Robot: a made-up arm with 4 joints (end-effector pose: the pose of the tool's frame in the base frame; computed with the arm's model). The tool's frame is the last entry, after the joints. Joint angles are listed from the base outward.
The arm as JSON. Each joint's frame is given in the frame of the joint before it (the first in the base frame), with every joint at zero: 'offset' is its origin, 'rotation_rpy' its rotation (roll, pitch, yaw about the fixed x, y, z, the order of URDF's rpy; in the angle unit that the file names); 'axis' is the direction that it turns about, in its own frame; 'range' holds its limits. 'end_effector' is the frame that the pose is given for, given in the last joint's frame.
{
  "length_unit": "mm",
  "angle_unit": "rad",
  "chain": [
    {
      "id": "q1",
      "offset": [
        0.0,
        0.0,
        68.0
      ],
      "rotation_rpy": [
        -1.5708,
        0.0,
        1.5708
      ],
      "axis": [
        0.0,
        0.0,
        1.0
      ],
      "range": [
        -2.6,
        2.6
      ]
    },
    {
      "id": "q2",
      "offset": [
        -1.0,
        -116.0,
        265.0
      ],
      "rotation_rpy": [
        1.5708,
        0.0,
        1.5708
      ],
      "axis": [
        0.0,
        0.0,
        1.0
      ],
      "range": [
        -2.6,
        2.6
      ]
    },
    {
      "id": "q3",
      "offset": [
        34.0,
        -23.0,
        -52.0
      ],
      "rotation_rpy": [
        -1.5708,
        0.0,
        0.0
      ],
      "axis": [
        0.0,
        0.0,
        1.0
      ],
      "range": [
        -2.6,
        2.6
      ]
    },
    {
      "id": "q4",
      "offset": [
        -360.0,
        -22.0,
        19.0
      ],
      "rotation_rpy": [
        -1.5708,
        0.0,
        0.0
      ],
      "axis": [
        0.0,
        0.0,
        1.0
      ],
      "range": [
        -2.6,
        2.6
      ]
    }
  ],
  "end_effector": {
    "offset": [
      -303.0,
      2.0,
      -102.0
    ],
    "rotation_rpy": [
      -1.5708,
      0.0,
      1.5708
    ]
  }
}
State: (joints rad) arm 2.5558 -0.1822 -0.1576 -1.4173
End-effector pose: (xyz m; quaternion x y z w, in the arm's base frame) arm -0.0360 0.2988 -0.3932 -0.7623 0.2207 -0.5364 0.2872
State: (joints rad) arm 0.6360 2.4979 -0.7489 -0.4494
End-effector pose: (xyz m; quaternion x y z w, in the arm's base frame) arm -0.0668 -0.5398 -0.0022 0.1523 0.7822 -0.5864 0.1452
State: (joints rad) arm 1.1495 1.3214 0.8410 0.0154
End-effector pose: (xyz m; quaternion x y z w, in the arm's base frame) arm 0.0412 0.3900 -0.3312 -0.6631 0.6031 -0.0892 0.4344
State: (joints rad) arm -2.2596 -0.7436 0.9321 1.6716
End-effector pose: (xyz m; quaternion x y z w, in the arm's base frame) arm -0.5275 -0.1529 0.3140 0.1155 -0.5383 -0.6693 0.4989
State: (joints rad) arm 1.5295 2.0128 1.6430 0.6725
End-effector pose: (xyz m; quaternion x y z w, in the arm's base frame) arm -0.3682 0.3893 -0.4511 -0.4891 0.7990 0.2217 0.2705
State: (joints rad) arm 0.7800 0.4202 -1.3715 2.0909
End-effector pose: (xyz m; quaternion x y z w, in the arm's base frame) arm -0.4496 0.0718 0.4754 -0.0158 -0.7597 -0.3386 0.5549
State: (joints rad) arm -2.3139 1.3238 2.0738 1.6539
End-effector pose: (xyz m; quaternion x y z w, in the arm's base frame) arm -0.6336 -0.3667 -0.0213 0.4313 -0.8191 0.2685 0.2664
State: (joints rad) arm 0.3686 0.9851 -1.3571 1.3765
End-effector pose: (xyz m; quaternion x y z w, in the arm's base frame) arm -0.2800 -0.2433 0.6525 0.0946 -0.2552 -0.5430 0.7944
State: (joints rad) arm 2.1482 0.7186 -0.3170 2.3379
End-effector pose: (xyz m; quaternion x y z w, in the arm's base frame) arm -0.3296 0.2999 -0.1485 -0.5956 -0.4793 0.5534 0.3305
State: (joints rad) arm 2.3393 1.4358 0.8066 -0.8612
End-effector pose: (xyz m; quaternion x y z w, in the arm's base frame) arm 0.0254 -0.3606 -0.1872 0.4940 -0.4300 0.7289 0.1993
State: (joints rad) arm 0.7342 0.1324 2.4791 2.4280
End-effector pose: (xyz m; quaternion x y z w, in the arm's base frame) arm -0.4874 -0.0990 0.0620 -0.3008 0.0484 0.9521 0.0274
